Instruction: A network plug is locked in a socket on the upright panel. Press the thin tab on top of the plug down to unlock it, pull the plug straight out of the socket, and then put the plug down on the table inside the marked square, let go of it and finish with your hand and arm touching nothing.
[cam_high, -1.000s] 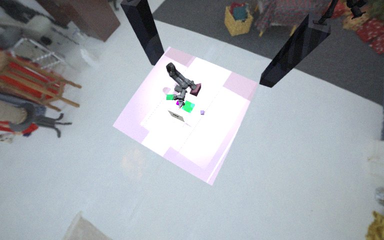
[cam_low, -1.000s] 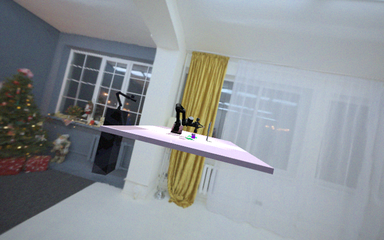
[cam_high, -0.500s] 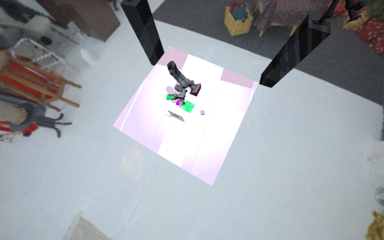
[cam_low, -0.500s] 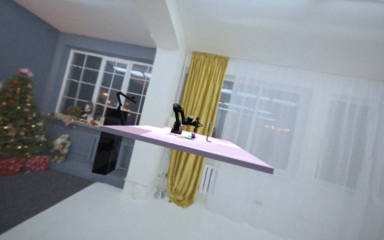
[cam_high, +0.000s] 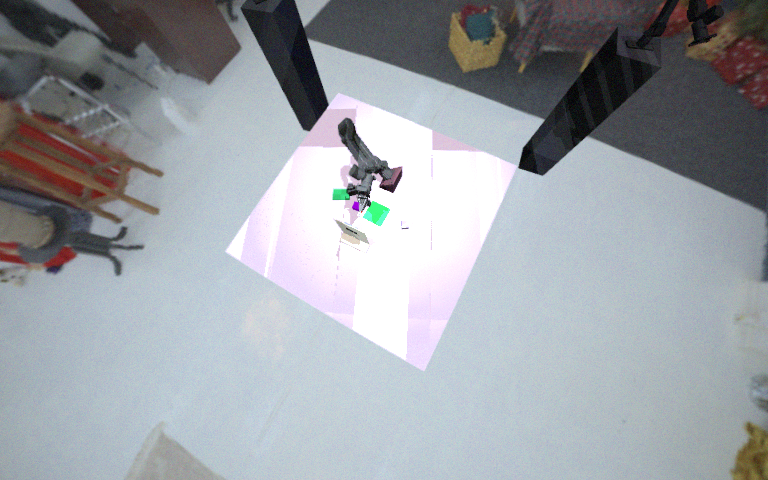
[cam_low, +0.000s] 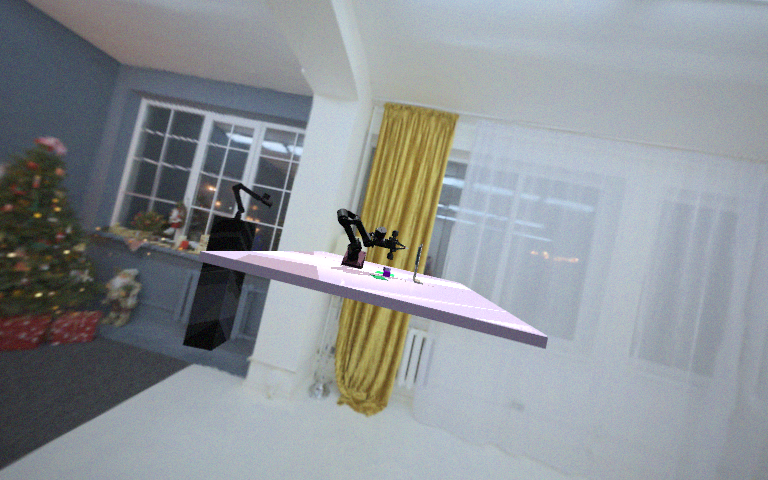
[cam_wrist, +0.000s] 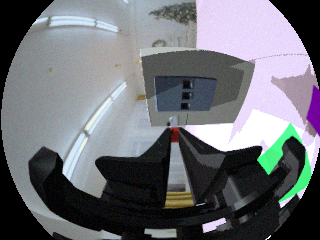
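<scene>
My gripper tip is now 190 mm above the green marked square, 90 mm past it and 40 mm to the right of it. From my gripper tip the other things lie so: upright panel: 100 mm ahead, 90 mm below, 10 mm to the right.
</scene>
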